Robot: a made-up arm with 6 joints.
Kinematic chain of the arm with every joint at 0, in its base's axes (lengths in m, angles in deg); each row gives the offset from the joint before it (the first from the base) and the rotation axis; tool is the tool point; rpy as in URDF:
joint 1: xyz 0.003 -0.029 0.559 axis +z
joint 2: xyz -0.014 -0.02 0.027 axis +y
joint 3: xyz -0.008 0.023 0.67 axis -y
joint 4: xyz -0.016 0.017 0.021 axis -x
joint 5: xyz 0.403 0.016 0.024 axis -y
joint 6: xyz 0.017 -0.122 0 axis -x
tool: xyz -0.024 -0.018 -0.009 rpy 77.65 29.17 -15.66
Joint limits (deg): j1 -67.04..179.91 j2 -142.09..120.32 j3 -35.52..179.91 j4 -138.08..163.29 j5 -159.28..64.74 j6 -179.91..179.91
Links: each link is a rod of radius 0.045 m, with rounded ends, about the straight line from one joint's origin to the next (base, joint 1, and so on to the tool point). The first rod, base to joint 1, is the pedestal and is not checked.
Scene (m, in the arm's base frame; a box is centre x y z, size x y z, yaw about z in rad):
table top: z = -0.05
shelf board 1: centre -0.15 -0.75 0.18 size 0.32 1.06 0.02 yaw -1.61
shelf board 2: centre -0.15 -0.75 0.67 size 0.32 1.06 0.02 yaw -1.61
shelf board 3: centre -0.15 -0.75 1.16 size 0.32 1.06 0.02 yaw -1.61
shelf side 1: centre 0.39 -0.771 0.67 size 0.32 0.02 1 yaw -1.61
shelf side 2: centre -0.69 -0.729 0.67 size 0.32 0.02 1 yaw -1.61
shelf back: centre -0.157 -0.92 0.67 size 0.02 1.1 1 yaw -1.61
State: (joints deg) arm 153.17 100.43 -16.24 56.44 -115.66 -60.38
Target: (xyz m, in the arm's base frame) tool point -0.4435 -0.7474 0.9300
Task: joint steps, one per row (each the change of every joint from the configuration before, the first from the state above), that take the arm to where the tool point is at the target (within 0.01 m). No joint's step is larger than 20 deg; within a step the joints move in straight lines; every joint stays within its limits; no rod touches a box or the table.
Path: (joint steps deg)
1: -10.59 -11.53 19.45 -0.83 -0.98 -1.58
2: -10.59 -11.52 19.45 -0.82 -0.98 -1.58
3: -10.59 -11.53 19.44 -0.83 -0.98 -1.58
4: -10.59 -11.53 19.45 -0.82 -0.98 -1.58
5: -10.59 -11.52 19.45 -0.83 -0.98 -1.58
6: -10.95 -13.49 19.12 3.80 1.37 2.58
7: -10.95 -13.49 19.11 3.80 1.37 2.57
8: -10.95 -13.49 19.12 3.80 1.37 2.58
9: -10.95 -13.48 19.12 3.80 1.37 2.57
10: -10.95 -13.49 19.11 3.80 1.37 2.57
11: 6.93 -9.13 -19.33 -1.05 -0.33 -0.47
12: 6.93 -9.13 -19.34 -1.06 -0.34 -0.47

